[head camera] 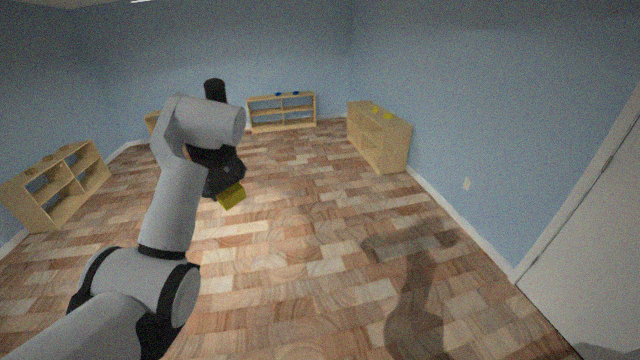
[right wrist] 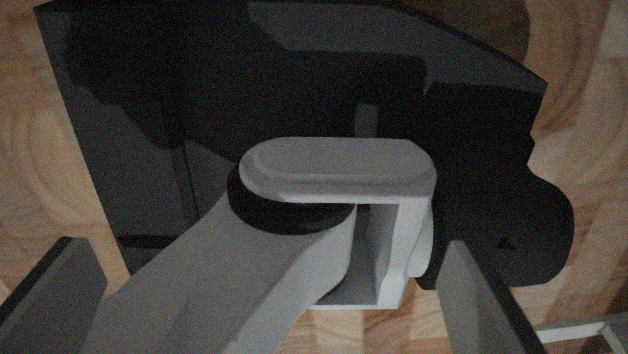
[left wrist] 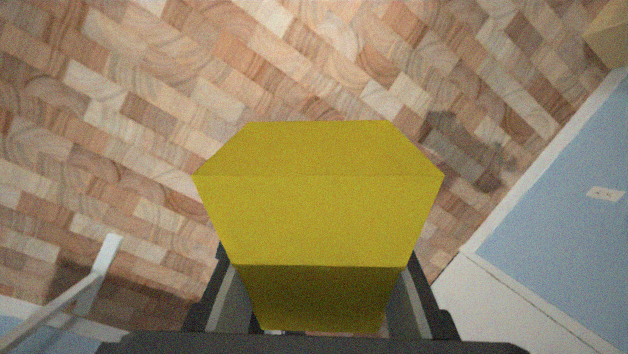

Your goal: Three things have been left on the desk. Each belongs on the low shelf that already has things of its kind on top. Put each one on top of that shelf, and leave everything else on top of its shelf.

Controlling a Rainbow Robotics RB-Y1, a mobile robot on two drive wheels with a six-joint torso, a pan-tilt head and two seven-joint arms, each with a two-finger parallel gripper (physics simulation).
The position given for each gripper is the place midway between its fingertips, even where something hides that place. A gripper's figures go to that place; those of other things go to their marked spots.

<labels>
The left gripper point(head camera: 225, 191): 61 cm from the lens. A white door point(head camera: 574, 274) is 186 cm from the lens.
</labels>
